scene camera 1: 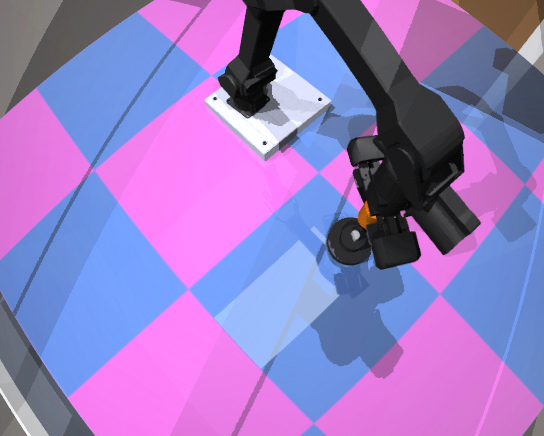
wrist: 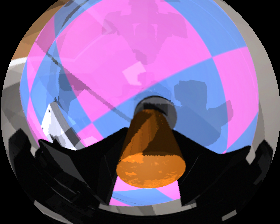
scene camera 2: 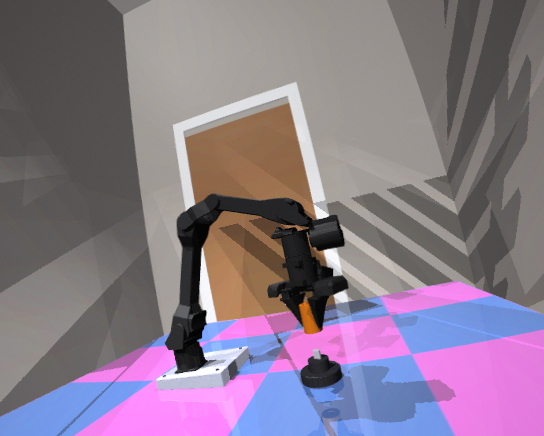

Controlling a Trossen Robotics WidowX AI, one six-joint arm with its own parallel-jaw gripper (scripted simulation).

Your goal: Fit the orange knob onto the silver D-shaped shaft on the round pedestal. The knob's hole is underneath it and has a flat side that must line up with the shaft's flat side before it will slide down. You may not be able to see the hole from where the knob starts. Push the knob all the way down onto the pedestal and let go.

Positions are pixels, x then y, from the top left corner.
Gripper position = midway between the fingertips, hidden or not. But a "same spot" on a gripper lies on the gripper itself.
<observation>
my gripper: scene camera 1 370, 216; wrist; scene camera 2
same spot on my gripper: (wrist: 88, 175) = (scene camera 2: 302, 295)
</observation>
